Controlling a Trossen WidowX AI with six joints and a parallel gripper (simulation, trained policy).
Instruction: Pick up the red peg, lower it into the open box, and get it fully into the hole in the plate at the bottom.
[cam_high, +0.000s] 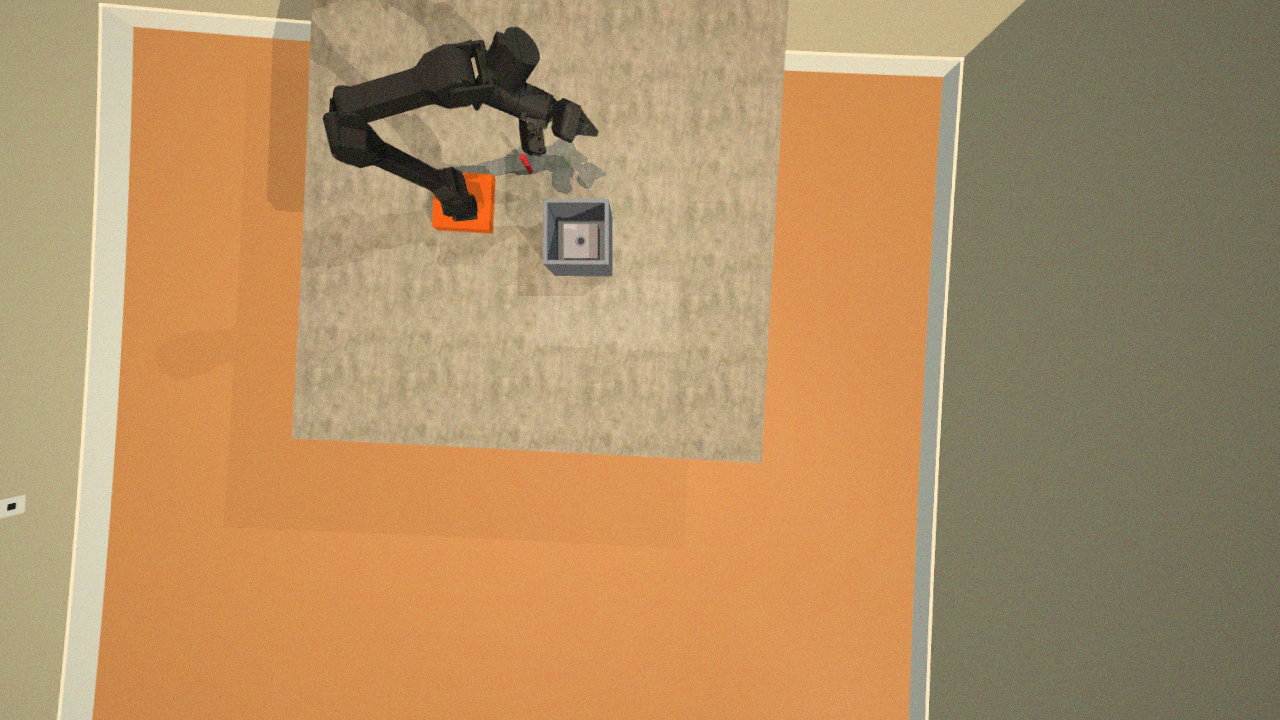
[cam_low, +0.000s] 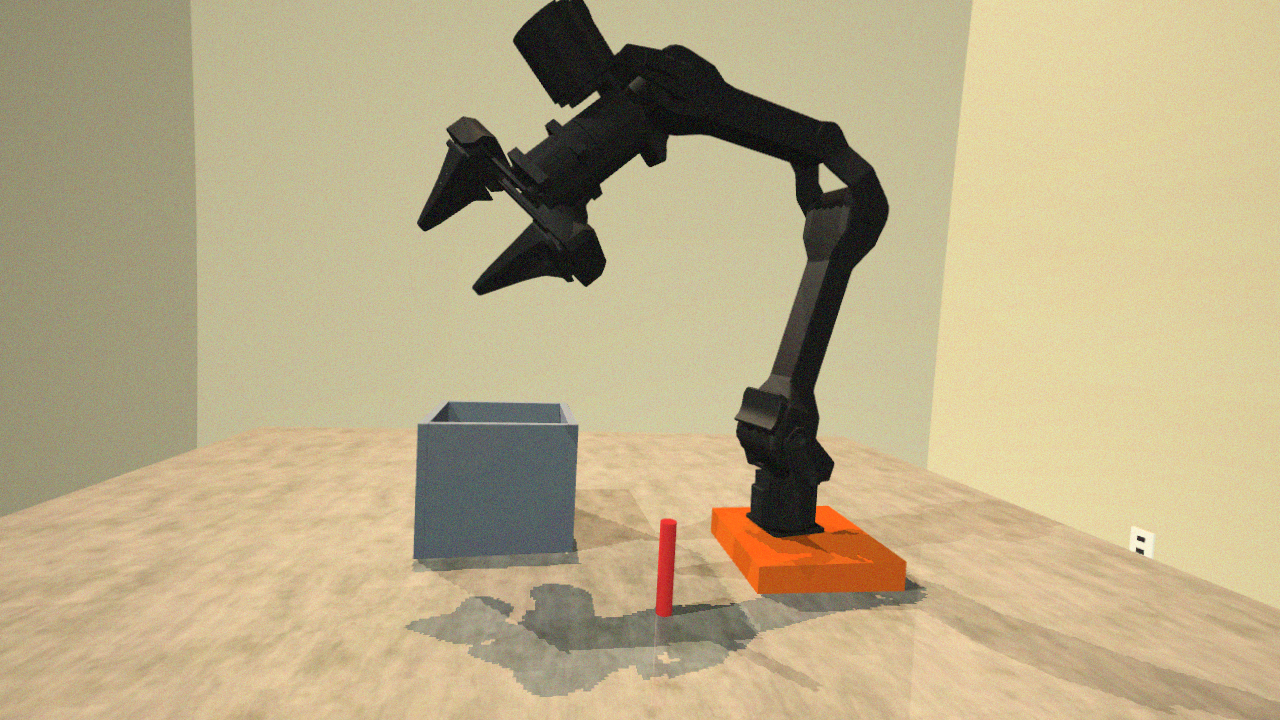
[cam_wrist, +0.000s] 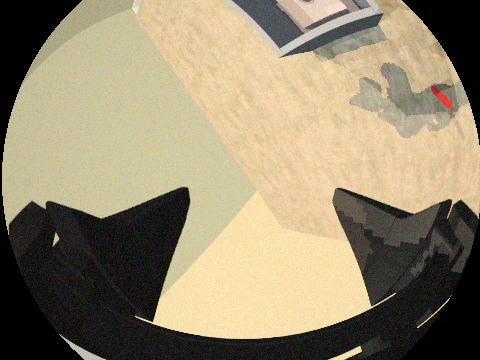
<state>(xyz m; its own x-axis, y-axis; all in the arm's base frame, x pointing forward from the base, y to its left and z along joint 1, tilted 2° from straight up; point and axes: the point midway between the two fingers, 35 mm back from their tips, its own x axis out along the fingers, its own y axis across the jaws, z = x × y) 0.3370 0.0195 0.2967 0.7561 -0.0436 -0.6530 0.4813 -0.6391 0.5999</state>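
Now: the red peg 190 mm behind my gripper tip, 70 mm to the left of it and 250 mm below it. Round my gripper tip: pale plate (60 mm behind, 150 mm to the right, 250 mm below).
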